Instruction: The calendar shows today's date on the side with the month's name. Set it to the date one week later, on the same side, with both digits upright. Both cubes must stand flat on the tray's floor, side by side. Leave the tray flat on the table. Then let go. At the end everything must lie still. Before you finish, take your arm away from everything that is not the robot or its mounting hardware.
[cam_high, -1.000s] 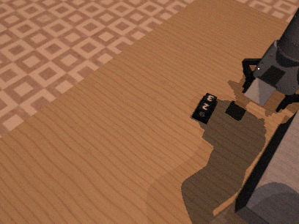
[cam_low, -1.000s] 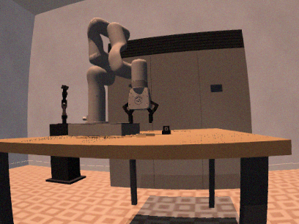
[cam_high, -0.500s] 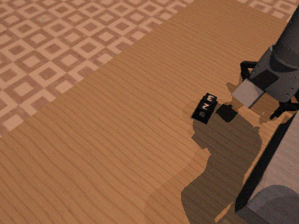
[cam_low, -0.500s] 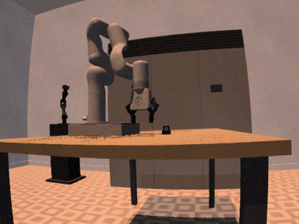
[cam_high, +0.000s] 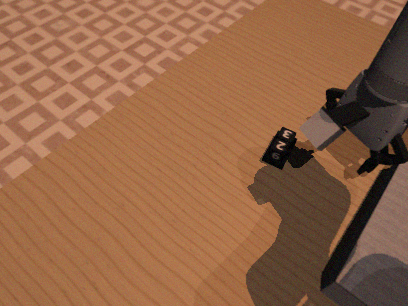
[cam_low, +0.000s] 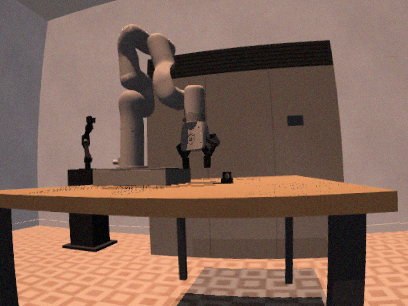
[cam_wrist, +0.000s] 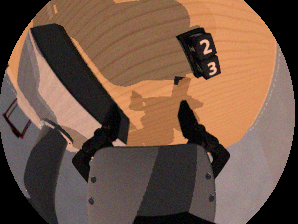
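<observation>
Now: hand 10 cm short of the black digit cube, 5 cm to the right of it and 4 cm above it. The rest, counted from my hand: black cube: 10 cm ahead, 2 cm to the left, 4 cm below.
</observation>
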